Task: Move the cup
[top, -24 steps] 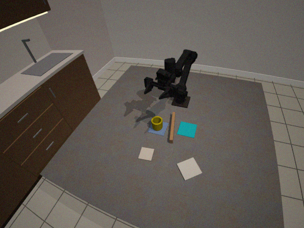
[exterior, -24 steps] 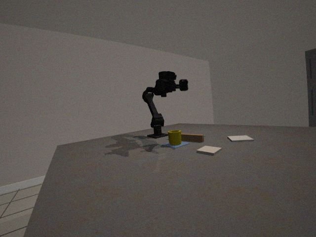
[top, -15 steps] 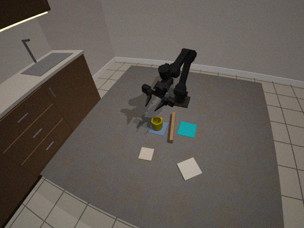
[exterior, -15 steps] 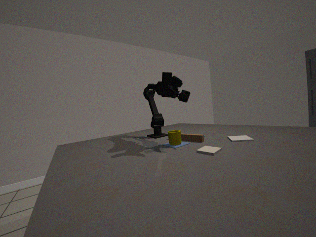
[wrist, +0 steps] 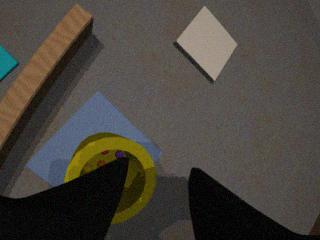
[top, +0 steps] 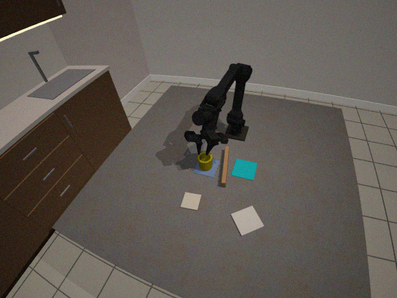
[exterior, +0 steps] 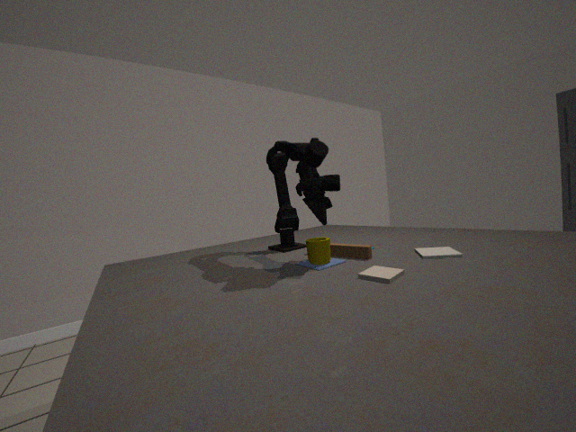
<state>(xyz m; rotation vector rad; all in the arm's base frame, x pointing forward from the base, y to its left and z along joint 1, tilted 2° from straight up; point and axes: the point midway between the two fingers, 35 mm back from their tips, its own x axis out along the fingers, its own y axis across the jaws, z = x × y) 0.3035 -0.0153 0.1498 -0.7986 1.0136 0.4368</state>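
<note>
My gripper tip is 9 cm above the yellow cup, 3 cm past it and 1 cm to the left of it. Also, from my gripper tip: wooden bar (11 cm below, 8 cm to the left, 7 cm behind); then blue pad (13 cm below, 3 cm behind, 1 cm to the right); then purple marble (10 cm below, 1 cm to the right, 1 cm behind).
</note>
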